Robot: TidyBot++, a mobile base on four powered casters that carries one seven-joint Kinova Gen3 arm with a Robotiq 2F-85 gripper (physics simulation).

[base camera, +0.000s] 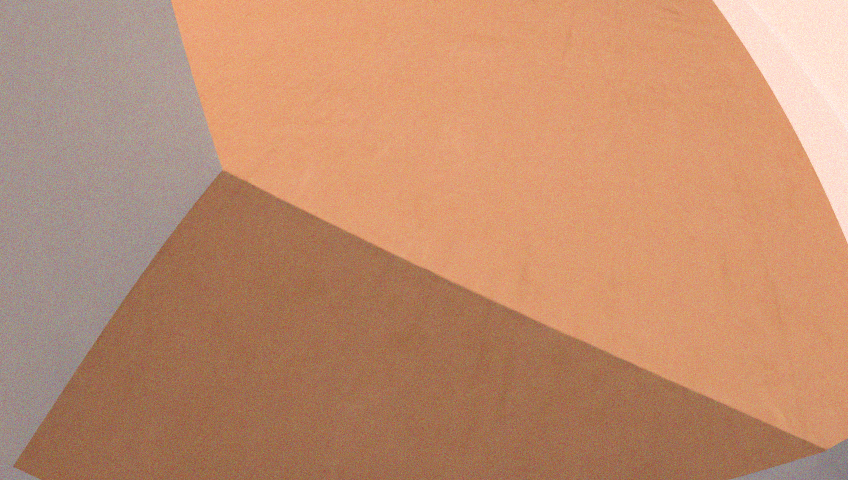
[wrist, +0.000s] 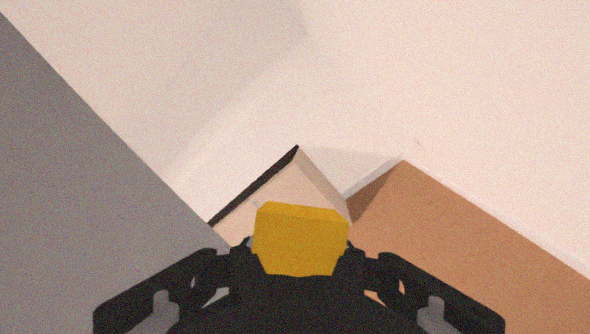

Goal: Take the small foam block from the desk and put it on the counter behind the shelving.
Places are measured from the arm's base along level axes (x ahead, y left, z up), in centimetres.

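Pixels of known places: gripper, fingertip midpoint: (wrist: 296, 243).
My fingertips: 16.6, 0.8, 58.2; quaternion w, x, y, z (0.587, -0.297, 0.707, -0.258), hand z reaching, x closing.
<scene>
Behind a point stands the place of what it marks, as x, y, z.
The yellow foam block (wrist: 301, 240) @(12.9, -0.4, 59.9) is held between the fingers in the lower middle of the wrist view. My gripper (wrist: 296, 243) @(16.6, 0.8, 58.2) is shut on it, with one black finger on each side. The block is raised, with other surfaces showing beyond it. A pale, box-like piece with a dark edge (wrist: 290, 185) @(169.1, 4.4, 30.5) shows just beyond the block and is partly hidden by it; I cannot tell whether it is the counter. Gripper and block do not show in the base camera view. The desk cannot be made out for certain in either view.
A large grey panel (base camera: 89, 148) @(43.3, 31.2, -23.7) (wrist: 65, 190) @(40.8, 32.1, 86.6) fills the left side of both views, possibly part of the shelving. An orange-brown surface (base camera: 476, 148) @(58.5, -5.9, -39.6) (wrist: 450, 240) @(88.3, -44.7, -39.6) lies to the right, with a darker brown face (base camera: 357, 356) below it in the base camera view. Pale surfaces (wrist: 450, 75) @(52.6, -59.9, 46.2) lie beyond.
</scene>
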